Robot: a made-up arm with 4 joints.
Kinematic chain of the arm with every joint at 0, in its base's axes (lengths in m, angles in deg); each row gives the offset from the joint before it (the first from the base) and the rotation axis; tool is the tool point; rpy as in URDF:
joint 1: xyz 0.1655 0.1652 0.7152 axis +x
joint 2: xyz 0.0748 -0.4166 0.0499 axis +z
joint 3: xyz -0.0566 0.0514 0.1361 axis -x
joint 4: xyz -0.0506 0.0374 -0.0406 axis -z
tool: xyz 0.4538 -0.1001 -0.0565 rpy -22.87 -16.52 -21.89
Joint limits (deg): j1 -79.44..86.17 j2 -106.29..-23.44 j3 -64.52..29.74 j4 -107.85..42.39
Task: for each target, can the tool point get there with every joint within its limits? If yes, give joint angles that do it. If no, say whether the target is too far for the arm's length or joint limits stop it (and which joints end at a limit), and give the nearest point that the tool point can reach.
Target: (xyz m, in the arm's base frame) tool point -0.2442 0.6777 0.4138
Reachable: no: joint limits stop it (at a limit: joint 1, joint 2, joint 4) | nearest point 0.0347 0.2249 0.1863 | short by 0.578 m
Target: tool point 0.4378 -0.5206 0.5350
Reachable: yes | joints 22.78 -50.84 8.32 0.31
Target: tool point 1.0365 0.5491 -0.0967
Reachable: no: too far | nearest point 0.6689 0.2450 0.1635 | short by 0.543 m
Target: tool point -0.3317 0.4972 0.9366
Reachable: no: joint limits stop it (at a limit: joint 1, joint 2, joint 3, joint 4) | nearest point -0.0870 0.3427 1.2448 | short by 0.423 m
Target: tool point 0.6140 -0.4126 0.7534
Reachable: yes | joints -2.92 -67.87 17.85 -43.43
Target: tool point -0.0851 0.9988 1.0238
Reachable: no: joint limits stop it (at a limit: joint 2, joint 3, joint 4) | nearest point 0.2426 0.7246 0.9223 | short by 0.439 m
